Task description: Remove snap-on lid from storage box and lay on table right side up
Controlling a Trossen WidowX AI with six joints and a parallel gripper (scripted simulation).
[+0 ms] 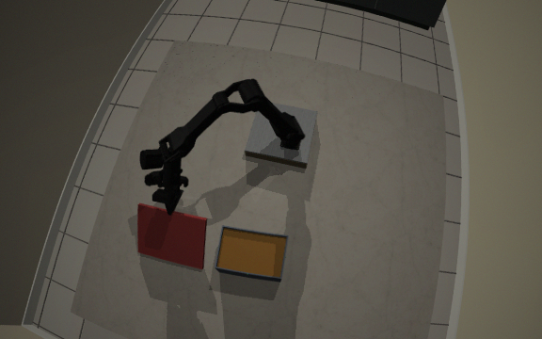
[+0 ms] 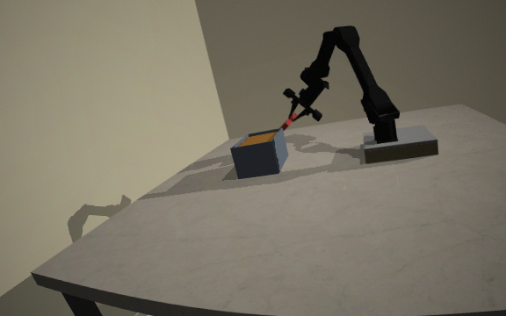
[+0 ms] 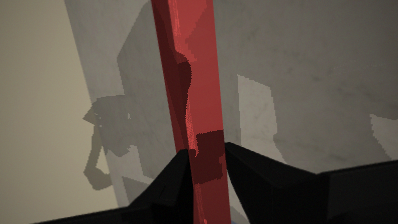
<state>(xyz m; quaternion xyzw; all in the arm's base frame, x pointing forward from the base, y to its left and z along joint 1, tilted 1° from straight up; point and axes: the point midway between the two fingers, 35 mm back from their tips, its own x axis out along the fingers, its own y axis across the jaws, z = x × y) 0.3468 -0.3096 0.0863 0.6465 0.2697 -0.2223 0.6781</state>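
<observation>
The flat red lid is 70 mm ahead of my gripper tip and 40 mm below it. Round my gripper tip: blue-grey storage box (50 mm ahead, 280 mm to the left, 50 mm below).
</observation>
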